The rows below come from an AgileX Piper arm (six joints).
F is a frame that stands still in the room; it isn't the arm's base.
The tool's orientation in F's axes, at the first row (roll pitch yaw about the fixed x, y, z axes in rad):
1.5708 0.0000 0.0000
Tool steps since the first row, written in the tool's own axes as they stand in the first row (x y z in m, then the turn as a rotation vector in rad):
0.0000 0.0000 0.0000 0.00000 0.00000 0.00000
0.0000 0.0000 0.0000 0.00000 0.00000 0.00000
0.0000 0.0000 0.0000 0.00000 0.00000 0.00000
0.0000 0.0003 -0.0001 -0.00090 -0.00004 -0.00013
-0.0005 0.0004 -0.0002 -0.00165 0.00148 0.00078
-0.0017 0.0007 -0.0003 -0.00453 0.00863 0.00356
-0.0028 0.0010 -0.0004 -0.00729 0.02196 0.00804
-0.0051 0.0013 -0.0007 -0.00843 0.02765 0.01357
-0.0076 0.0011 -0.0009 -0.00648 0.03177 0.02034
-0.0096 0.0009 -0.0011 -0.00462 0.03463 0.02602
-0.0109 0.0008 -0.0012 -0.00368 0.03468 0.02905
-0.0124 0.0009 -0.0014 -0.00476 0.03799 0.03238
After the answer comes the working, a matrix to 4 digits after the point.
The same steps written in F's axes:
0.0000 0.0000 0.0000 0.00000 0.00000 0.00000
0.0000 0.0000 0.0000 0.00000 0.00000 0.00000
0.0000 0.0000 0.0000 0.00000 0.00000 0.00000
0.0000 0.0001 0.0003 -0.00090 0.00013 -0.00004
-0.0005 0.0002 0.0004 -0.00165 -0.00078 0.00148
-0.0017 0.0003 0.0007 -0.00453 -0.00356 0.00863
-0.0028 0.0004 0.0010 -0.00729 -0.00804 0.02196
-0.0051 0.0007 0.0013 -0.00843 -0.01357 0.02765
-0.0076 0.0009 0.0011 -0.00648 -0.02034 0.03177
-0.0096 0.0011 0.0009 -0.00462 -0.02602 0.03463
-0.0109 0.0012 0.0008 -0.00368 -0.02905 0.03468
-0.0124 0.0014 0.0009 -0.00476 -0.03238 0.03799

The tool's axes in the first row as the columns of a matrix, in F's axes (rounded; the answer above uses it unrounded):
1.0000 0.0000 0.0000
0.0000 0.0000 -1.0000
0.0000 1.0000 0.0000

